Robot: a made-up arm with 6 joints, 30 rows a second.
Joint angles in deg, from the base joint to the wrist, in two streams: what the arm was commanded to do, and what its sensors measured. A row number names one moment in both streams.
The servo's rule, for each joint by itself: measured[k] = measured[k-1] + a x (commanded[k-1-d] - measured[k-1]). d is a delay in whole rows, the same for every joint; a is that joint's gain. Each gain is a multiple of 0.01, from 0.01 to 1. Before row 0 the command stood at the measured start. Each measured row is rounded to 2 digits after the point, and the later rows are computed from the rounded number. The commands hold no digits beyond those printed.
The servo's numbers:
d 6
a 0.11 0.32 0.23 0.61 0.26 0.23
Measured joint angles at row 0: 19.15 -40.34 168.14 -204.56 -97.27 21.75
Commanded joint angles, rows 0 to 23: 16.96 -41.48 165.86 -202.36 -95.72 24.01; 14.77 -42.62 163.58 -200.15 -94.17 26.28; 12.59 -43.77 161.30 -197.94 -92.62 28.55; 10.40 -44.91 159.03 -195.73 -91.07 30.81; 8.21 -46.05 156.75 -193.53 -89.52 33.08; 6.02 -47.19 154.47 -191.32 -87.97 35.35; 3.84 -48.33 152.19 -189.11 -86.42 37.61; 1.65 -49.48 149.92 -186.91 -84.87 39.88; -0.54 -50.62 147.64 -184.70 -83.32 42.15; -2.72 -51.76 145.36 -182.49 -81.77 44.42; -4.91 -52.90 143.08 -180.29 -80.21 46.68; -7.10 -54.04 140.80 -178.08 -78.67 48.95; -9.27 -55.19 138.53 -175.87 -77.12 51.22; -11.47 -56.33 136.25 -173.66 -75.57 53.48; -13.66 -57.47 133.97 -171.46 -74.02 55.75; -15.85 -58.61 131.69 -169.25 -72.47 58.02; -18.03 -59.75 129.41 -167.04 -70.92 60.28; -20.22 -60.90 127.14 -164.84 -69.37 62.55; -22.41 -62.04 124.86 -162.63 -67.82 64.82; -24.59 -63.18 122.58 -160.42 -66.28 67.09; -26.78 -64.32 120.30 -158.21 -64.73 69.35; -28.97 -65.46 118.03 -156.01 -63.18 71.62; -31.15 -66.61 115.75 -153.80 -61.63 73.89; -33.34 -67.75 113.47 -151.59 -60.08 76.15
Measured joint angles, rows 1 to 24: 19.15 -40.34 168.14 -204.56 -97.27 21.75; 19.15 -40.34 168.14 -204.56 -97.27 21.75; 19.15 -40.34 168.14 -204.56 -97.27 21.75; 19.15 -40.34 168.14 -204.56 -97.27 21.75; 19.15 -40.34 168.14 -204.56 -97.27 21.75; 19.15 -40.34 168.14 -204.56 -97.27 21.75; 18.91 -40.70 167.62 -203.22 -96.87 22.27; 18.45 -41.31 166.69 -201.35 -96.17 23.19; 17.81 -42.10 165.45 -199.27 -95.25 24.42; 16.99 -43.00 163.97 -197.11 -94.16 25.89; 16.02 -43.98 162.31 -194.93 -92.95 27.54; 14.92 -45.01 160.51 -192.73 -91.66 29.34; 13.70 -46.07 158.60 -190.52 -90.30 31.24; 12.37 -47.16 156.60 -188.32 -88.89 33.23; 10.95 -48.27 154.54 -186.11 -87.44 35.28; 9.45 -49.39 152.43 -183.90 -85.97 37.38; 7.87 -50.51 150.28 -181.70 -84.47 39.52; 6.22 -51.64 148.10 -179.49 -82.96 41.69; 4.52 -52.78 145.90 -177.28 -81.44 43.88; 2.76 -53.92 143.68 -175.07 -79.91 46.09; 0.95 -55.06 141.45 -172.87 -78.38 48.31; -0.90 -56.20 139.21 -170.66 -76.84 50.54; -2.78 -57.34 136.96 -168.45 -75.30 52.78; -4.70 -58.48 134.70 -166.25 -73.76 55.03
